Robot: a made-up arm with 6 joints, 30 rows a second.
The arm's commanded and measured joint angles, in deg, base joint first. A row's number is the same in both.
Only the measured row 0 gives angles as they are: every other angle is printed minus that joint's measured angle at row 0.
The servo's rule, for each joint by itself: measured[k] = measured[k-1] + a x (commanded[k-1-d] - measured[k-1]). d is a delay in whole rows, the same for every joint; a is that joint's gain. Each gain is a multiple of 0.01, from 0.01 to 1. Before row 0 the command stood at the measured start. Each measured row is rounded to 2 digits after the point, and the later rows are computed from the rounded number. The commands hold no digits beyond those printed.
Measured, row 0:
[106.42, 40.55, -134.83, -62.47, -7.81, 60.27]
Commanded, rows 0 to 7:
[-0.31, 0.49, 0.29, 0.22, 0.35, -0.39]
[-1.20, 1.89, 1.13, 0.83, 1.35, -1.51]
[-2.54, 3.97, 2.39, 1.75, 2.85, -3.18]
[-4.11, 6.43, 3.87, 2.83, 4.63, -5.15]
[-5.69, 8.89, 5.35, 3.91, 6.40, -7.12]
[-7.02, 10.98, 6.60, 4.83, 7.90, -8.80]
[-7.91, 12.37, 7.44, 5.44, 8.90, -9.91]
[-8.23, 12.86, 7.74, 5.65, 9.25, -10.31]
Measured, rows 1 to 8:
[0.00, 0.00, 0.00, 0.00, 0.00, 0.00]
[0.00, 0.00, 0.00, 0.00, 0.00, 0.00]
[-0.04, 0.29, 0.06, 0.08, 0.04, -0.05]
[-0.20, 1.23, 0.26, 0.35, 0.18, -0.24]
[-0.53, 2.85, 0.66, 0.85, 0.47, -0.62]
[-1.03, 4.96, 1.27, 1.56, 0.93, -1.21]
[-1.68, 7.28, 2.05, 2.41, 1.53, -1.98]
[-2.43, 9.46, 2.91, 3.28, 2.23, -2.87]
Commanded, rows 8 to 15:
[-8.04, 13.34, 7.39, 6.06, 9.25, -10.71]
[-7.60, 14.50, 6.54, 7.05, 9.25, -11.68]
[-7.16, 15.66, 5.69, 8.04, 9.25, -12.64]
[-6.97, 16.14, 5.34, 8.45, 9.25, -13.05]
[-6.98, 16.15, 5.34, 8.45, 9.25, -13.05]
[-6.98, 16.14, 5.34, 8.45, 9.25, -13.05]
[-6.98, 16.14, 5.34, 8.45, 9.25, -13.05]
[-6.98, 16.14, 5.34, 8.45, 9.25, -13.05]
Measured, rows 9 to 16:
[-3.20, 11.18, 3.77, 4.06, 2.96, -3.79]
[-3.90, 12.17, 4.52, 4.63, 3.65, -4.64]
[-4.48, 12.86, 5.07, 5.14, 4.27, -5.43]
[-4.92, 13.83, 5.35, 5.83, 4.82, -6.24]
[-5.23, 14.91, 5.41, 6.63, 5.31, -7.07]
[-5.47, 15.64, 5.40, 7.29, 5.74, -7.85]
[-5.68, 15.94, 5.39, 7.71, 6.13, -8.53]
[-5.86, 16.06, 5.38, 7.98, 6.47, -9.12]

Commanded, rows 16 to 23:
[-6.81, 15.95, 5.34, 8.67, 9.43, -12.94]
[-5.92, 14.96, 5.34, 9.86, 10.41, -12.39]
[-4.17, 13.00, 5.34, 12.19, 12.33, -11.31]
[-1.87, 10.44, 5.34, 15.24, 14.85, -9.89]
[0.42, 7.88, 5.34, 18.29, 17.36, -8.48]
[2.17, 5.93, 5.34, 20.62, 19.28, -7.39]
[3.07, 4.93, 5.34, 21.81, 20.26, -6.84]
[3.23, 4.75, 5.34, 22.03, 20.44, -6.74]
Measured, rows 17 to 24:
[-6.02, 16.11, 5.37, 8.15, 6.78, -9.63]
[-6.15, 16.13, 5.36, 8.26, 7.05, -10.07]
[-6.24, 16.02, 5.36, 8.41, 7.31, -10.44]
[-6.20, 15.39, 5.36, 8.93, 7.65, -10.69]
[-5.92, 13.98, 5.36, 10.10, 8.16, -10.77]
[-5.35, 11.89, 5.36, 11.95, 8.90, -10.66]
[-4.54, 9.52, 5.36, 14.23, 9.83, -10.38]
[-3.60, 7.40, 5.36, 16.53, 10.87, -9.99]

